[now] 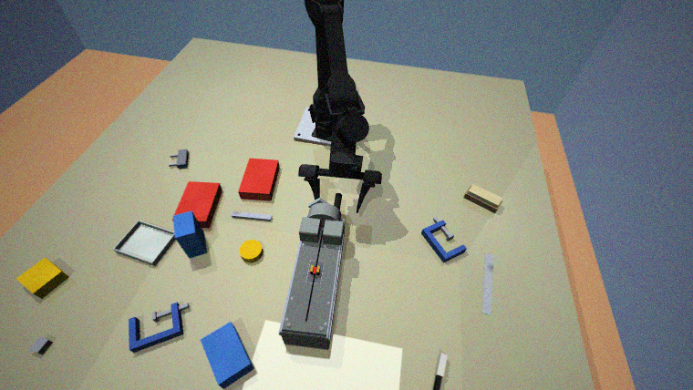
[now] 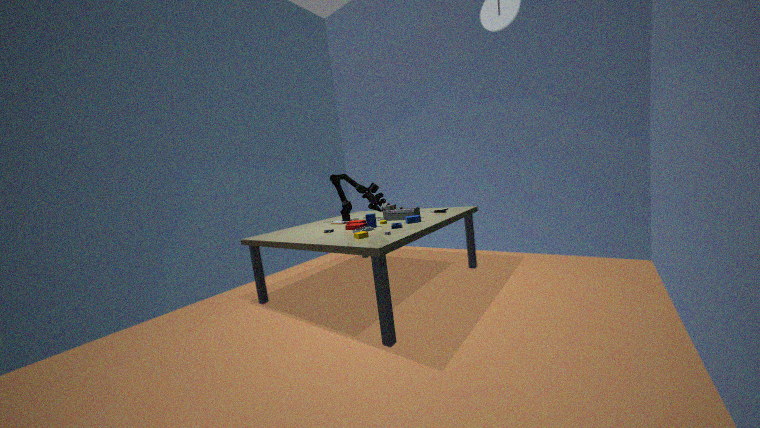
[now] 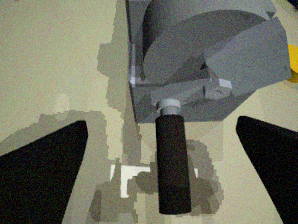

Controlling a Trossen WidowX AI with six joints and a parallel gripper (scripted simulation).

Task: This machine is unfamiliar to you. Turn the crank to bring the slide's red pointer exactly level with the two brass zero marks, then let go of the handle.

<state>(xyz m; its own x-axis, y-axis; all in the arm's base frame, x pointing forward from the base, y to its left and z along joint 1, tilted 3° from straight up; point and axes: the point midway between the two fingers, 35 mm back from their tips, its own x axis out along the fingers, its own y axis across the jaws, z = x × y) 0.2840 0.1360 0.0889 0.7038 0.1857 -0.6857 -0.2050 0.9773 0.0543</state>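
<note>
Right now my gripper tip is 20 mm past the dark crank handle and 10 mm to the left of it. Round my gripper tip: tan block 340 mm to the left, 200 mm behind, 50 mm below; red pointer 170 mm ahead, 10 mm to the left, 10 mm above; grey strip 370 mm to the left, 70 mm below, 30 mm ahead.
</note>
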